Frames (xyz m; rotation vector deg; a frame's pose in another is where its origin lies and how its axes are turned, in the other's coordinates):
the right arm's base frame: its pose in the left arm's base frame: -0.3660 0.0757 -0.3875 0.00 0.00 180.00
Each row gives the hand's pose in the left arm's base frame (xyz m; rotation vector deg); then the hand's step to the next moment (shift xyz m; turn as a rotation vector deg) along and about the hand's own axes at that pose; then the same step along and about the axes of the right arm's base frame.
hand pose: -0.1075 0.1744 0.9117 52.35 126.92 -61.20
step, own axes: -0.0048 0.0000 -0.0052 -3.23 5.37 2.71
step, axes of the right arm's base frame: -0.0023 -0.0026 0.0062 -6.52 0.84 -1.83
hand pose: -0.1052 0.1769 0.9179 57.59 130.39 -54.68
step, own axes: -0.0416 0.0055 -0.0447 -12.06 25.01 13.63
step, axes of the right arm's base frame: -0.0239 -0.0178 0.0536 -28.67 3.36 -11.12
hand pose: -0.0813 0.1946 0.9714 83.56 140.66 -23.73
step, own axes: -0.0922 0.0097 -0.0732 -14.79 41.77 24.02
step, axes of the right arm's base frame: -0.0461 0.0433 0.0998 -45.48 1.74 -21.65
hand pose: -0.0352 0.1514 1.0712 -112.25 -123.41 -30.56
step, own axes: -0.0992 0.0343 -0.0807 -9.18 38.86 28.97
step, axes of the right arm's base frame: -0.0368 0.1199 0.0425 -42.49 -5.12 -24.54
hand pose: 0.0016 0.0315 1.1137 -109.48 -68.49 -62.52
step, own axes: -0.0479 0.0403 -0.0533 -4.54 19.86 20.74
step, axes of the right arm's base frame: -0.0083 0.0791 -0.0209 -23.62 -7.60 -15.14
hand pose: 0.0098 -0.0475 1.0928 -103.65 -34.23 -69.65
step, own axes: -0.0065 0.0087 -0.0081 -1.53 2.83 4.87
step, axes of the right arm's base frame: 0.0001 0.0110 -0.0079 -3.96 -2.77 -3.27
